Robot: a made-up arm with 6 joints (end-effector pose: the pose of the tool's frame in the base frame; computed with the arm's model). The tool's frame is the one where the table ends. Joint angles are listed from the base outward.
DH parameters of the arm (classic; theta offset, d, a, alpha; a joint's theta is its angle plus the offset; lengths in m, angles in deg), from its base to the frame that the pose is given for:
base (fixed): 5.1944 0 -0.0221 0
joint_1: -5.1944 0.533 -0.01 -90
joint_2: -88.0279 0 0.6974 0
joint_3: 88.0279 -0.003 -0.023 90
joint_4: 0 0.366 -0.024 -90
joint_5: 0 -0.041 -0.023 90
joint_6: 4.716 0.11 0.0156 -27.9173
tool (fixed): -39.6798 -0.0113 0 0
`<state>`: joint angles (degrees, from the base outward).
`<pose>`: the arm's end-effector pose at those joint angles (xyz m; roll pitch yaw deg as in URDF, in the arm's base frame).
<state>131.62 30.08 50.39 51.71 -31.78 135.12</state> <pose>-0.4631 0.6463 1.2611 29.82 -72.40 -134.19</pose>
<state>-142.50 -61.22 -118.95 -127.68 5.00 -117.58</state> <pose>0.4741 0.2924 0.4211 154.87 21.68 -46.70</pose>
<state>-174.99 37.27 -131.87 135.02 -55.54 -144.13</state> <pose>-0.0605 0.0551 1.1424 39.68 -40.82 143.28</pose>
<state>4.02 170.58 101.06 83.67 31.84 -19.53</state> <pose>-0.3964 -0.0160 -0.1164 -128.70 -54.01 85.64</pose>
